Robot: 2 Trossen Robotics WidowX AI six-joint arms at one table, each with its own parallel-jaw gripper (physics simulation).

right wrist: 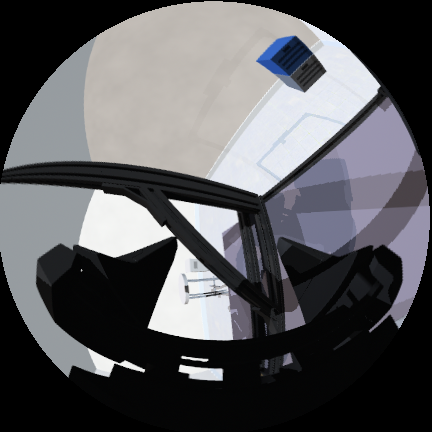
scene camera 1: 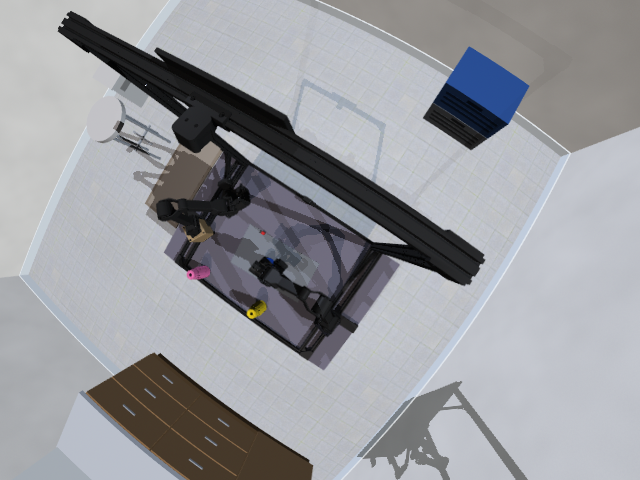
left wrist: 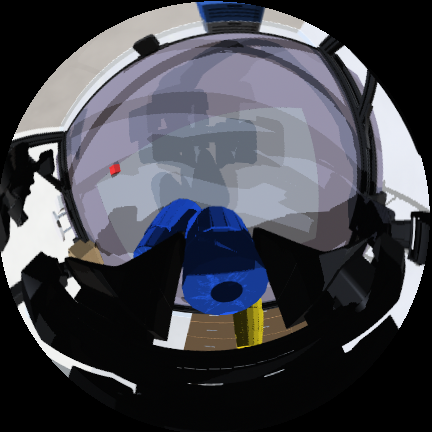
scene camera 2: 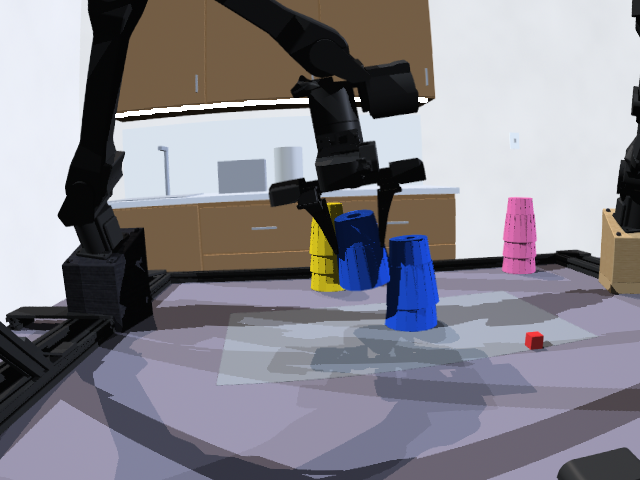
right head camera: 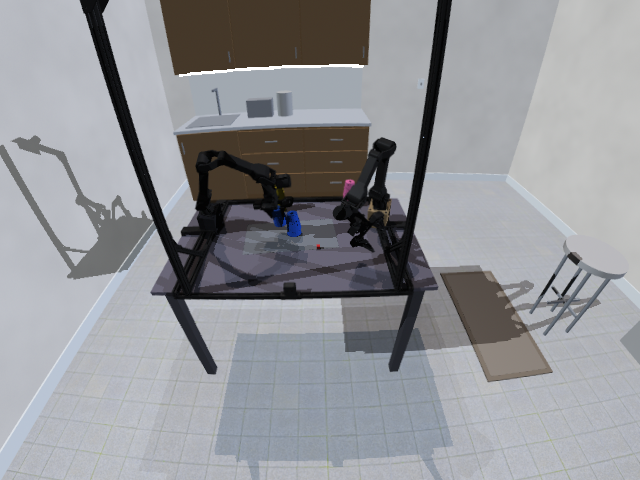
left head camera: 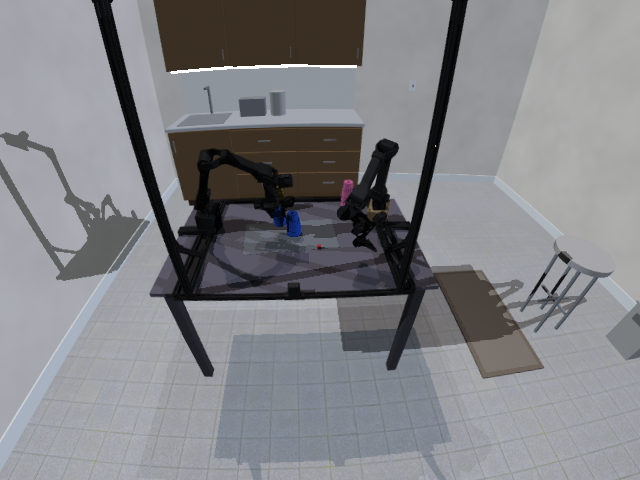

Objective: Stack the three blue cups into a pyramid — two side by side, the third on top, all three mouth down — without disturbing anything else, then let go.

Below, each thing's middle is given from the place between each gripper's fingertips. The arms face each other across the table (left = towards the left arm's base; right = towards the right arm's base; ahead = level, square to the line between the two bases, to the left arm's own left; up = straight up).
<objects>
Now: the pale mat point(scene camera 2: 291, 345) 38 cm to the left of my right hand, 29 cm ahead of it and 15 cm below it.
Now: left hand 50 mm to the left of the pale mat and 110 mm above it.
</objects>
